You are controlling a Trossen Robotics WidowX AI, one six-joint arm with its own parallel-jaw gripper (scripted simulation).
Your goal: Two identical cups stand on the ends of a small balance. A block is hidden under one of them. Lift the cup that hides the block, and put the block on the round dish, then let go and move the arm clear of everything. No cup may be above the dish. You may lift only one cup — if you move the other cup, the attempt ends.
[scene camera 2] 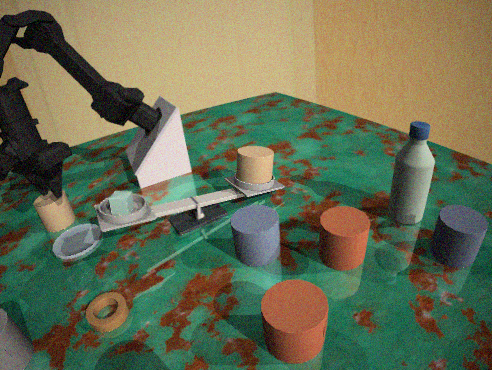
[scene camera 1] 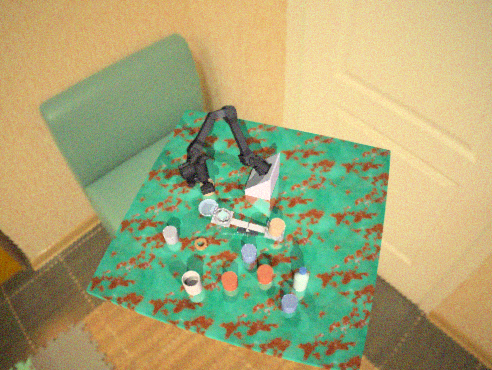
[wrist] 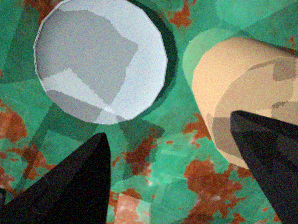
Observation:
The pictures show: the gripper, a bottle, a balance beam and a round dish.
The gripper is seen too in the wrist view.

